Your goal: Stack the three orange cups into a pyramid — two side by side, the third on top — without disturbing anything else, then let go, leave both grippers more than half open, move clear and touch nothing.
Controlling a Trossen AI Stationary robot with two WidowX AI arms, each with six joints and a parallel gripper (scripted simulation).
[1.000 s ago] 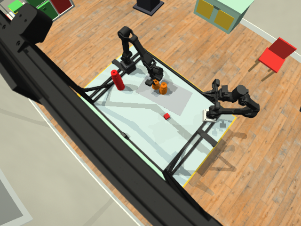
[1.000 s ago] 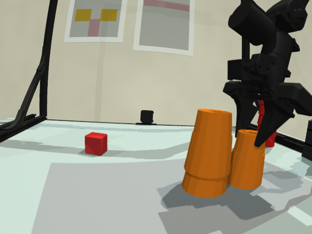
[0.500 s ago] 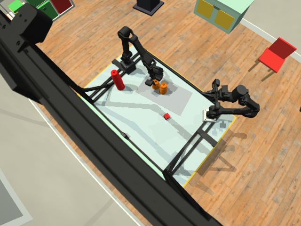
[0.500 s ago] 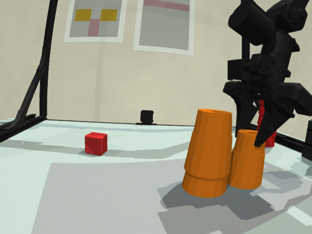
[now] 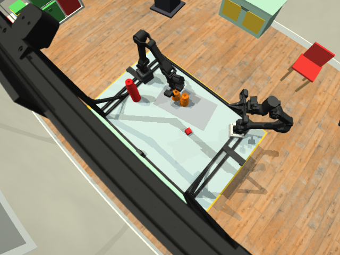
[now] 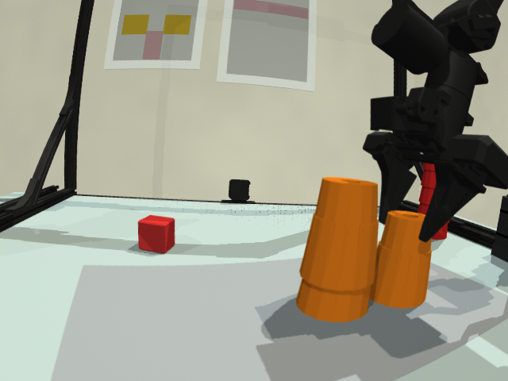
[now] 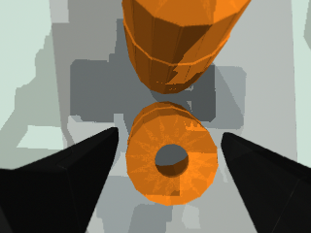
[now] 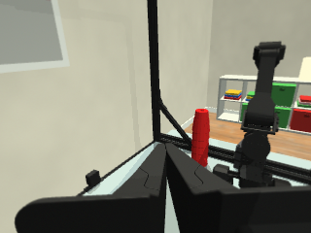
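Now: right hand 5 cm short of the grey mat, 30 cm to the right of it and 43 cm above it. The rest, counted from my right hand: small red cube 13 cm behind, 16 cm to the left, 41 cm below.
My left gripper is now 100 mm to the left of the grey mat, 100 mm above it and 10 mm past it. The rest, counted from my left hand: small red cube 240 mm to the right, 190 mm behind, 80 mm below.
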